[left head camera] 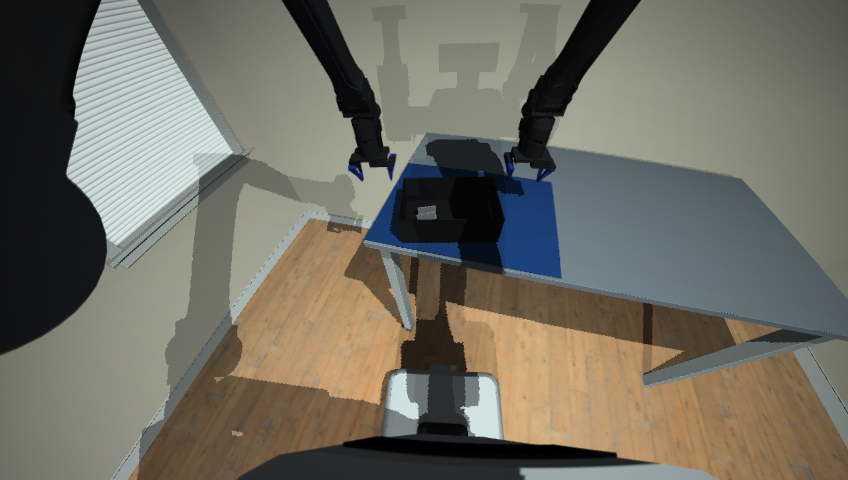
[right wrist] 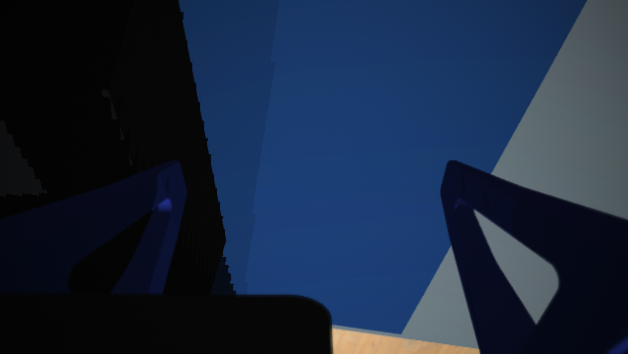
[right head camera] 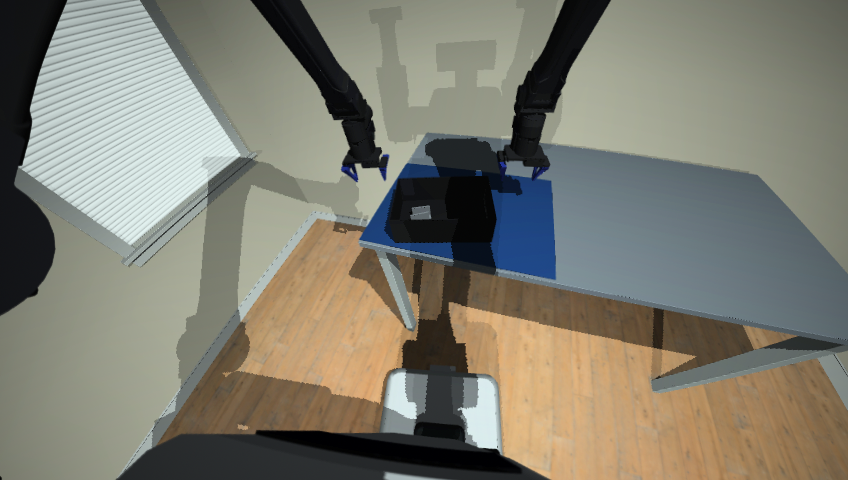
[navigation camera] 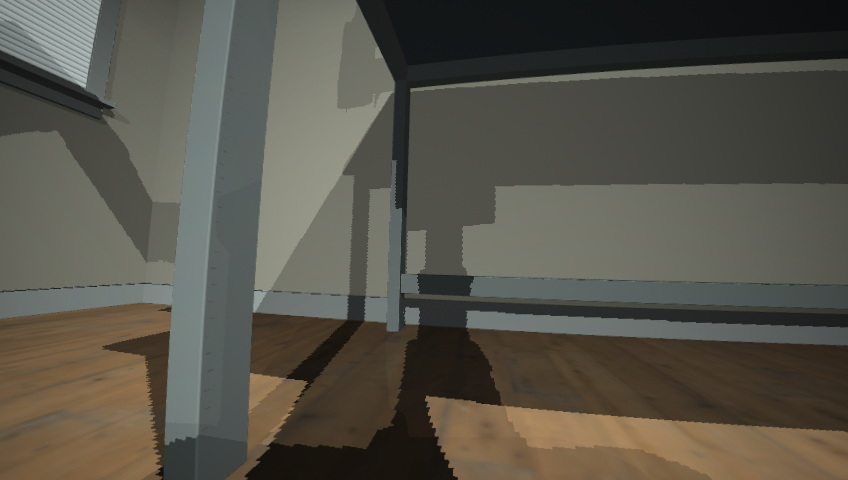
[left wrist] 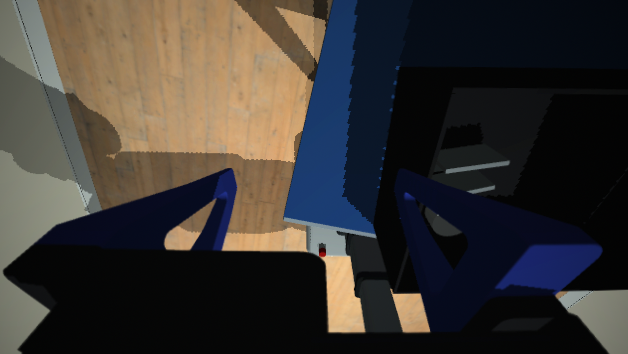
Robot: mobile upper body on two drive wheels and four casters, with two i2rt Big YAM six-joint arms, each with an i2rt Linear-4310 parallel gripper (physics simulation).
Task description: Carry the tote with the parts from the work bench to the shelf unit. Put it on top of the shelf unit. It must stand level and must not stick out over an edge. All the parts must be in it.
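Places are measured from the left arm's base along level axes (x ahead, y left, z up), in centimetres.
Pixels of known places: left gripper, between the fingertips: (left head camera: 377, 179) (right head camera: 371, 180) (left wrist: 315, 177); right gripper, between the fingertips: (left head camera: 522, 181) (right wrist: 313, 175) (right head camera: 517, 179).
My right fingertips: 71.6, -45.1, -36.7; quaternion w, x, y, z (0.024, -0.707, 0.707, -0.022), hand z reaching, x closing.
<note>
Behind a point stands the place of what it marks, as x, y, z.
The black tote (left head camera: 433, 230) {56.7, -17.9, -43.7} (right head camera: 425, 230) {56.7, -17.9, -43.7} (left wrist: 425, 79) {76.2, -7.2, -43.2} (right wrist: 160, 115) {71.1, -37.4, -43.2} stands on the blue mat (left head camera: 529, 237) {59.4, -48.1, -49.4} (right head camera: 523, 237) {59.4, -47.7, -49.4} (left wrist: 330, 125) {70.5, -1.1, -49.4} (right wrist: 350, 150) {65.8, -47.7, -49.4} at the left end of the grey work bench (left head camera: 684, 226) {66.1, -107.1, -49.6} (right head camera: 684, 226) {65.6, -104.1, -49.6} (right wrist: 575, 140) {66.6, -63.8, -49.6}. Light grey flat parts (left head camera: 426, 212) {67.8, -15.1, -47.2} (right head camera: 420, 212) {67.8, -15.0, -47.1} (left wrist: 477, 160) {68.5, -15.6, -45.9} lie in it, with a round part (left wrist: 442, 225) {59.1, -15.4, -46.7} near them; its right half is in dark shadow. My left gripper (left head camera: 376, 178) {71.8, 0.5, -36.7} (right head camera: 370, 179) {71.8, 0.5, -36.7} (left wrist: 315, 177) {71.8, 0.5, -36.7} is open and empty, above and left of the tote. My right gripper (left head camera: 524, 178) {71.6, -45.1, -36.7} (right head camera: 519, 177) {71.6, -45.1, -36.7} (right wrist: 313, 175) {71.6, -45.1, -36.7} is open and empty, above and right of it. The shelf unit does not show.
A bench leg (navigation camera: 193, 237) {58.4, -1.0, -117.0} stands close in the navigation view, with a low crossbar (navigation camera: 595, 291) {109.4, -72.3, -126.2} farther back. A window with blinds (left head camera: 148, 118) {104.1, 114.7, -20.5} (right head camera: 124, 118) {94.1, 116.9, -12.4} is in the wall at the left. My white base (left head camera: 487, 404) {18.3, -42.2, -115.0} (right head camera: 487, 404) {19.1, -42.9, -115.0} is in front of the bench.
</note>
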